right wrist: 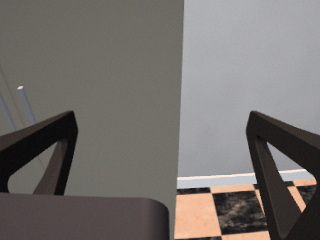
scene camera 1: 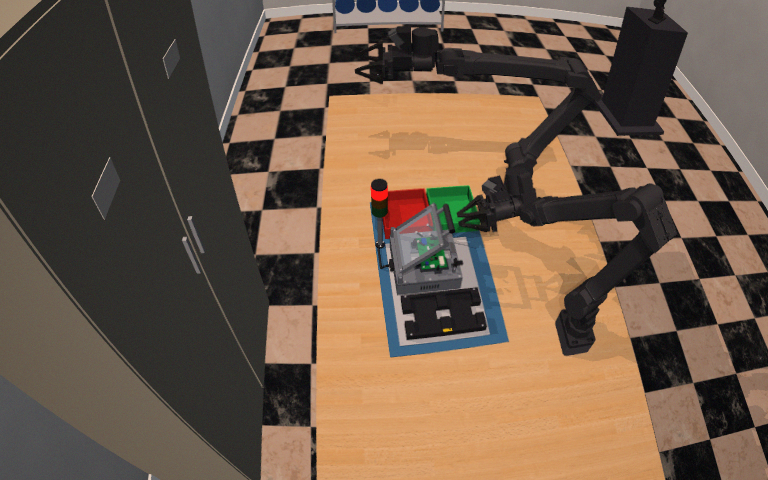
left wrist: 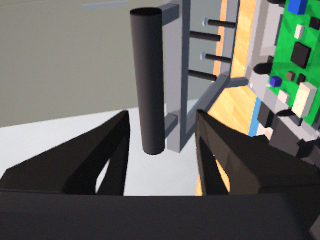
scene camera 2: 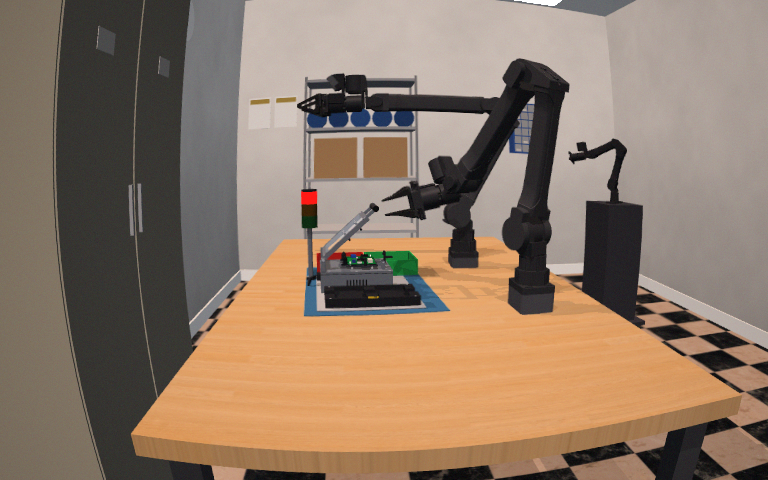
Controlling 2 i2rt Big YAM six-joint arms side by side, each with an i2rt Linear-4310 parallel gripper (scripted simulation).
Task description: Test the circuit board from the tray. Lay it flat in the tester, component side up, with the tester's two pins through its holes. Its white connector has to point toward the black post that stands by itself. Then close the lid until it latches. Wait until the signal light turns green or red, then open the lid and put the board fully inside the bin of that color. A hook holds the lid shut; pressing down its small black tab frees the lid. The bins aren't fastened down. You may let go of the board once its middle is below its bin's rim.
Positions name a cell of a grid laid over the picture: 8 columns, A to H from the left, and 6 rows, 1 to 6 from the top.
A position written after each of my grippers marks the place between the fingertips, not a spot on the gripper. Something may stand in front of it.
Labels:
My left gripper shows in scene camera 1 (E3), in the left wrist view (E3) and in scene camera 2 (D3); in the right wrist view it is out of frame. A green bin shows in scene camera 1 (E3) and in scene camera 2 (E4); in the right wrist view it is out of frame, in the left wrist view it is out of frame.

